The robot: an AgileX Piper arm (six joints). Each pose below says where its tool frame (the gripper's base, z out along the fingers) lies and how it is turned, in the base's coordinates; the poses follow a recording.
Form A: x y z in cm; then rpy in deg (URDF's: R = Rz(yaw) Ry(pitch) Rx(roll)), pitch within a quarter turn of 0, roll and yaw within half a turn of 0.
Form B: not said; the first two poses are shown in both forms.
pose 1, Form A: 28.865 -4.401 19.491 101.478 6.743 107.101
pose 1, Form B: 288.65 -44.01 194.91 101.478 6.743 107.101
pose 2, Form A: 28.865 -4.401 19.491 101.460 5.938 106.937
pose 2, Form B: 288.65 -44.01 194.91 101.460 5.938 106.937
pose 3, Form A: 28.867 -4.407 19.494 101.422 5.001 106.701
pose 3, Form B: 288.67 -44.07 194.94 101.422 5.001 106.701
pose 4, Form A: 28.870 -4.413 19.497 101.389 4.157 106.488
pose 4, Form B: 288.70 -44.13 194.97 101.389 4.157 106.488
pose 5, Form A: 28.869 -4.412 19.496 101.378 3.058 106.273
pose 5, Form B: 288.69 -44.12 194.96 101.378 3.058 106.273
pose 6, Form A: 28.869 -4.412 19.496 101.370 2.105 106.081
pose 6, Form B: 288.69 -44.12 194.96 101.370 2.105 106.081
